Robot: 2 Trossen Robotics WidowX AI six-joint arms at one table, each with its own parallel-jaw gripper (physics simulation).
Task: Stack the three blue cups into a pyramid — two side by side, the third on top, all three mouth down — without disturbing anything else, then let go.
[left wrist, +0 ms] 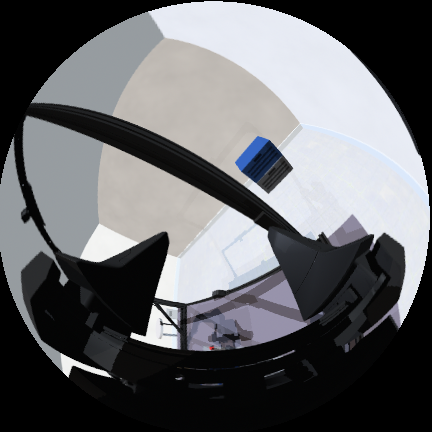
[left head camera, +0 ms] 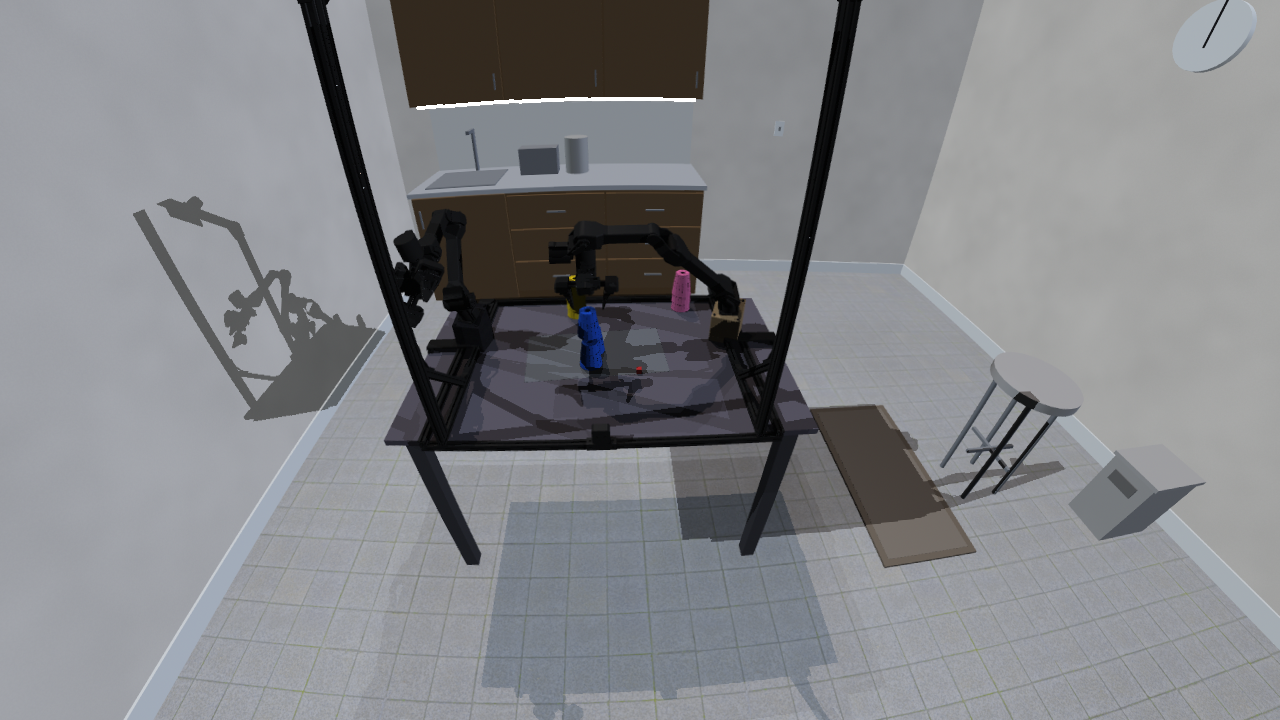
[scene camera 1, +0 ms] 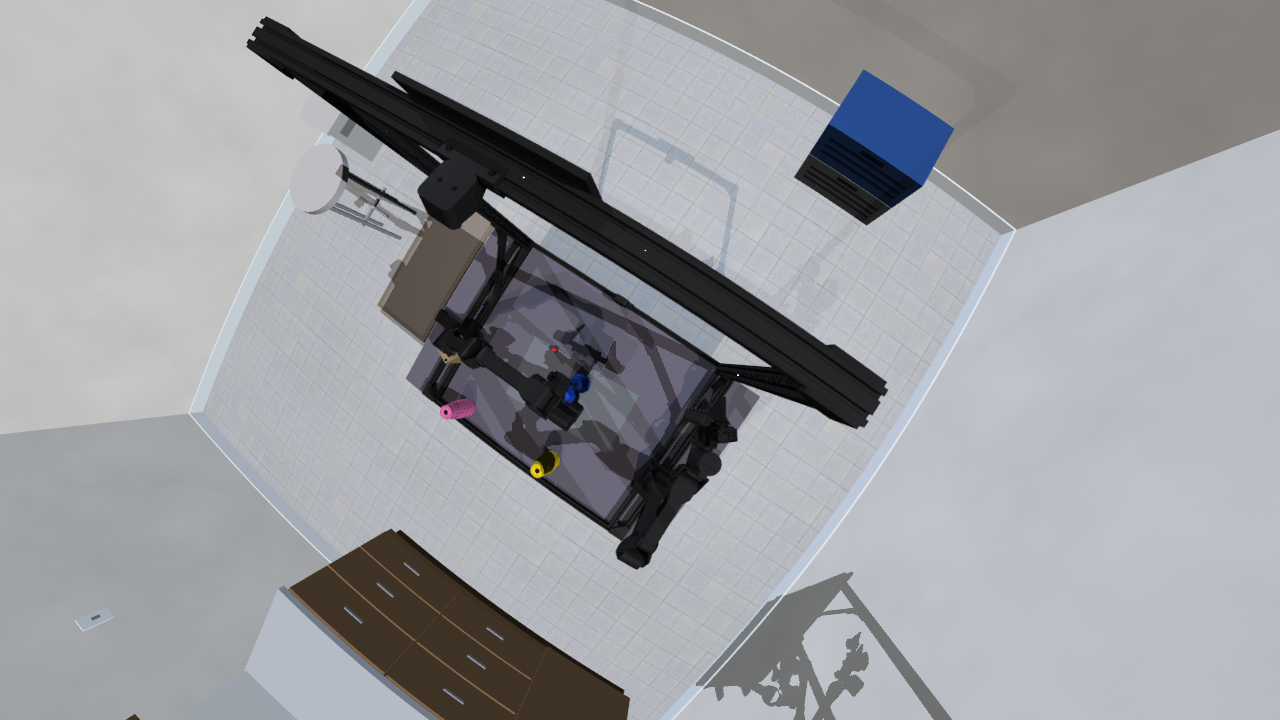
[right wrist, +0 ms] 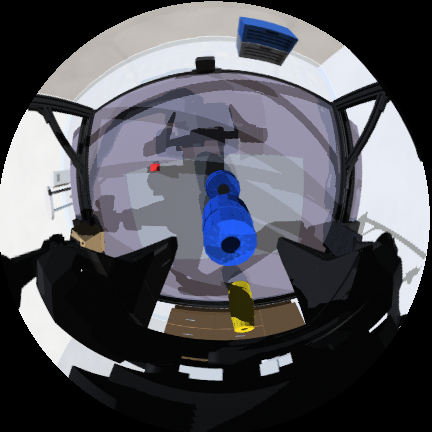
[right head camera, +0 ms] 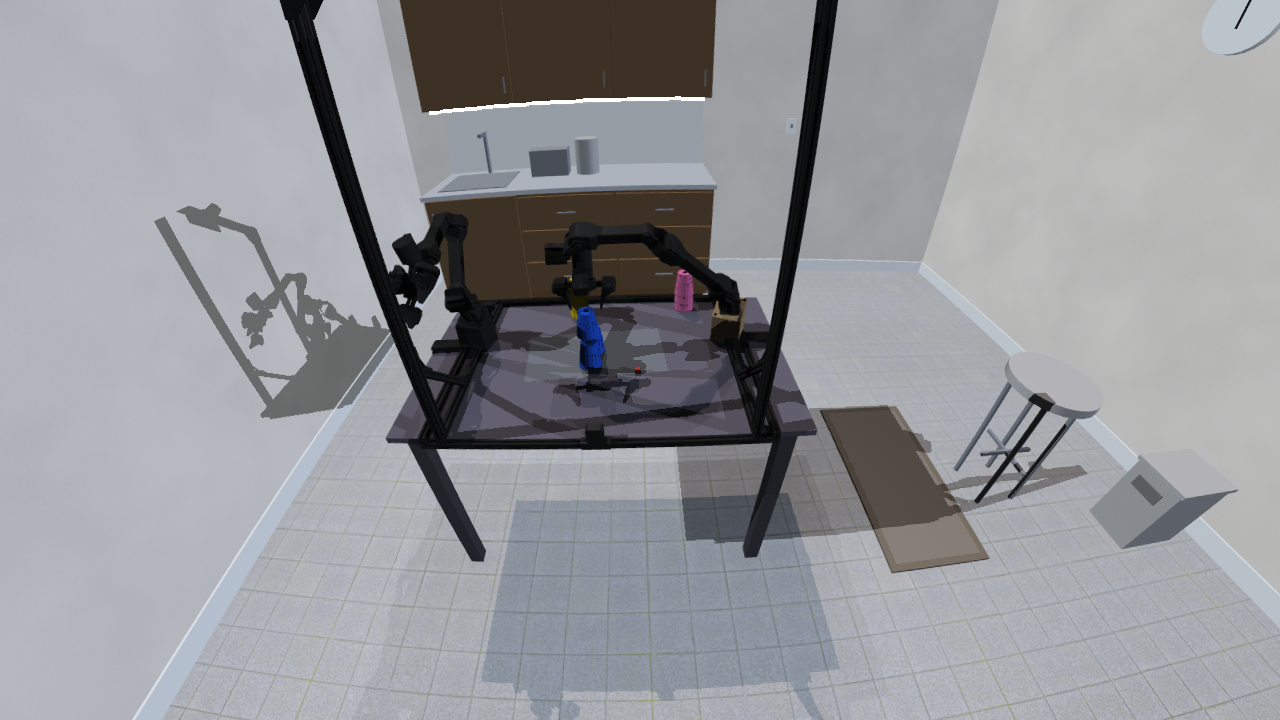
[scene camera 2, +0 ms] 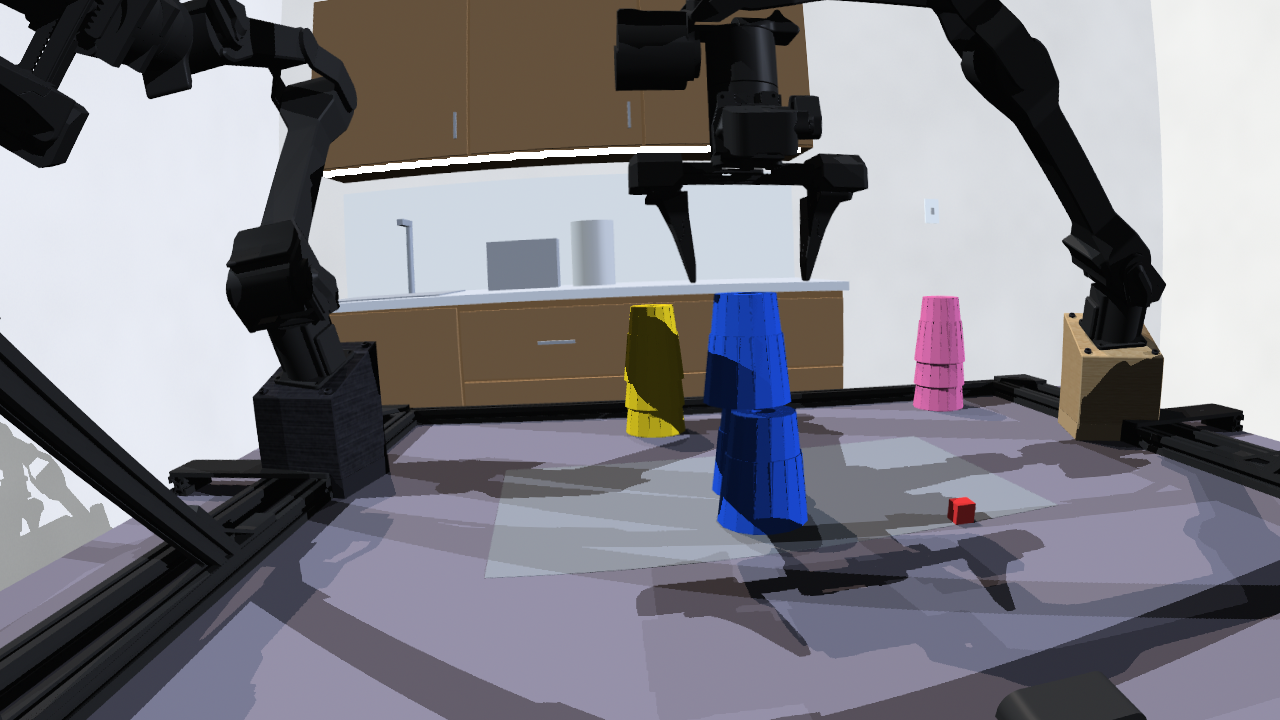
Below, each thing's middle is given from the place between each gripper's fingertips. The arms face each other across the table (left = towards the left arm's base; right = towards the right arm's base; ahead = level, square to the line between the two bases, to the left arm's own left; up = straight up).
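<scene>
Left hand: 31 cm short of the pale mat [scene camera 2: 565, 520], 40 cm to the left of it, 35 cm above it.
My right hand is 1 cm to the left of the pale mat, 2 cm short of it and 18 cm above it.
</scene>
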